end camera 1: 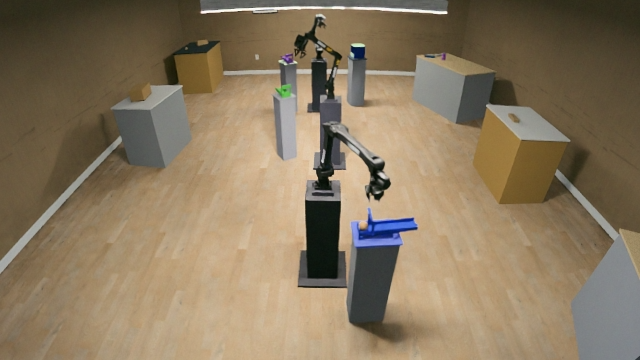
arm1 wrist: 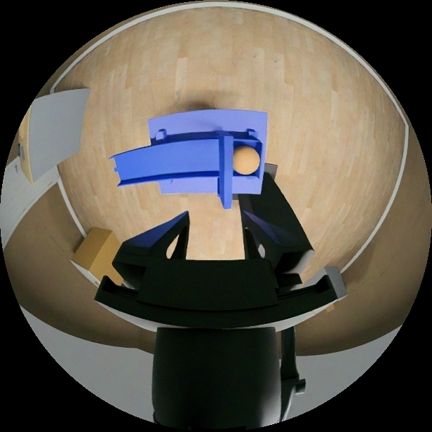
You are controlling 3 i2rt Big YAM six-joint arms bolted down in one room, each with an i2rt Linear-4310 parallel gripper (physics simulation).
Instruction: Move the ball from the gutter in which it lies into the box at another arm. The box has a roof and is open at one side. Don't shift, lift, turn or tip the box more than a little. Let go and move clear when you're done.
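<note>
An orange-tan ball (arm1 wrist: 246, 160) (end camera 1: 363, 225) lies at the closed end of a blue gutter (arm1 wrist: 182, 161) (end camera 1: 395, 226), beside an upright blue plate (arm1 wrist: 226, 172). Arm1's gripper (arm1 wrist: 215, 212) is open and empty, with the gutter and ball beyond its fingertips. In the end camera, the nearest arm's gripper (end camera 1: 374, 197) hangs above the blue gutter; its fingers are too small to judge. The middle and far arms overlap at the back, and their finger states are unclear. A dark blue box (end camera 1: 357, 52) with a pale green roof stands at the back right; its open side cannot be made out.
The blue gutter stands on a grey pedestal (end camera 1: 372, 280). A green piece (end camera 1: 284, 91) and a purple piece (end camera 1: 287, 58) stand on pedestals left of the arms. The box stands on a grey pedestal (end camera 1: 356, 82). Cabinets line both side walls, including a yellow one (end camera 1: 520, 170).
</note>
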